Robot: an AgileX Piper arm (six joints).
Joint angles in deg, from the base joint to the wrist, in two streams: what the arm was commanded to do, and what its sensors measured. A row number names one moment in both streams.
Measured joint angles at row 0:
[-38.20 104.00 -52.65 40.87 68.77 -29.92]
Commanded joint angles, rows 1 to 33:
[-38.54 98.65 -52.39 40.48 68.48 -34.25]
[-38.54 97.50 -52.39 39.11 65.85 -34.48]
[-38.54 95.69 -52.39 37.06 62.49 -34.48]
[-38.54 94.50 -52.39 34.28 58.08 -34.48]
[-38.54 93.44 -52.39 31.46 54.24 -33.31]
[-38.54 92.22 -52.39 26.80 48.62 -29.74]
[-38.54 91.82 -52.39 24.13 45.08 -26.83]
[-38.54 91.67 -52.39 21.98 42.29 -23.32]
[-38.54 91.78 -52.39 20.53 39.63 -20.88]
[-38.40 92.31 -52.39 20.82 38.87 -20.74]
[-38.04 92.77 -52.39 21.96 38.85 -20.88]
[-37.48 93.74 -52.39 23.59 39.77 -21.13]
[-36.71 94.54 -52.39 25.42 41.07 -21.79]
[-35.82 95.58 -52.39 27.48 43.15 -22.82]
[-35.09 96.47 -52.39 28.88 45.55 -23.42]
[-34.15 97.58 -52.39 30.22 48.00 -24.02]
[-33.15 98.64 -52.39 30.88 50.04 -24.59]
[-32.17 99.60 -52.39 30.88 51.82 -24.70]
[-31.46 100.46 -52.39 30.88 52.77 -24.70]
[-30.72 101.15 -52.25 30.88 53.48 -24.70]
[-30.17 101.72 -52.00 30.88 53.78 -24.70]
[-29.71 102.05 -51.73 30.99 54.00 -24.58]
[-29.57 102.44 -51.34 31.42 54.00 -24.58]
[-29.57 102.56 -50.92 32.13 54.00 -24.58]
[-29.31 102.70 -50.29 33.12 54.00 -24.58]
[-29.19 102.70 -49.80 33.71 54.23 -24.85]
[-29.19 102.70 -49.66 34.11 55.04 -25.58]
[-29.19 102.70 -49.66 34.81 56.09 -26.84]
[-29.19 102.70 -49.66 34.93 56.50 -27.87]
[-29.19 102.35 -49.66 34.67 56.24 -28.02]
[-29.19 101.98 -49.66 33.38 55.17 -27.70]
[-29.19 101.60 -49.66 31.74 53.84 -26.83]
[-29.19 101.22 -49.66 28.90 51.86 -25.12]
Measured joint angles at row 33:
[-29.29 102.69 -49.80 33.92 55.63 -26.56]
